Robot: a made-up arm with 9 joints.
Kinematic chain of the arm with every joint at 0, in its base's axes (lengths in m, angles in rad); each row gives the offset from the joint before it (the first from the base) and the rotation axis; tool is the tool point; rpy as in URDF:
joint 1: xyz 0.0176 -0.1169 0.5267 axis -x
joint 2: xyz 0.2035 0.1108 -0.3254 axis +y
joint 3: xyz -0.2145 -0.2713 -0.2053 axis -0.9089 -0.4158 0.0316
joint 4: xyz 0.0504 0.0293 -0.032 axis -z
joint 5: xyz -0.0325 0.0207 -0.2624 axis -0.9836 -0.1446 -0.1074
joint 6: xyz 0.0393 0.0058 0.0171 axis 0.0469 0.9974 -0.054
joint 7: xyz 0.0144 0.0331 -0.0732 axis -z
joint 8: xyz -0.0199 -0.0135 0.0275 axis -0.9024 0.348 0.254
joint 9: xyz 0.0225 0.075 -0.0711 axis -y
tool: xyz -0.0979 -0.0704 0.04 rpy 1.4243 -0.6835 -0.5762
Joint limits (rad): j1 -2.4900..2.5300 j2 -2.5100..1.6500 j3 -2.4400..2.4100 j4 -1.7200..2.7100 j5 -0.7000..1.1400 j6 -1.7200..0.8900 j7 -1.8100..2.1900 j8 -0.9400..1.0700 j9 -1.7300..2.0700
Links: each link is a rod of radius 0.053 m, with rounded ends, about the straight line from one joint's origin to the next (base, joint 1, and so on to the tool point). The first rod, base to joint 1, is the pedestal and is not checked.
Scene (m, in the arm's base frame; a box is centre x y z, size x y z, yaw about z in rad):
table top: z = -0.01
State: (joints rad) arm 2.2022 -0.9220 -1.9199 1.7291 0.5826 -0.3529 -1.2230 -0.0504 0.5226
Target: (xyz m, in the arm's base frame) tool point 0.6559 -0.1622 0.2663
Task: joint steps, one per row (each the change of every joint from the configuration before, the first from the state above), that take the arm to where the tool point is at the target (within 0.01 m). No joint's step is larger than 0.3 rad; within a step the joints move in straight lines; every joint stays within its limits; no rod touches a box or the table.
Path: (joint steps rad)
1: -0.1541 -0.2647 0.1473 0.0288 -0.1069 0.0459 0.0677 -0.0963 0.0473
2: -0.1541 -0.2646 0.1474 0.0287 -0.1068 0.0459 0.0676 -0.0964 0.0473
3: -0.1541 -0.2647 0.1473 0.0288 -0.1069 0.0459 0.0677 -0.0963 0.0473
4: -0.1541 -0.2647 0.1474 0.0287 -0.1069 0.0458 0.0677 -0.0964 0.0473
5: -0.1542 -0.2646 0.1473 0.0288 -0.1069 0.0459 0.0676 -0.0963 0.0473
6: -0.1541 -0.2647 0.1474 0.0287 -0.1068 0.0459 0.0677 -0.0964 0.0473

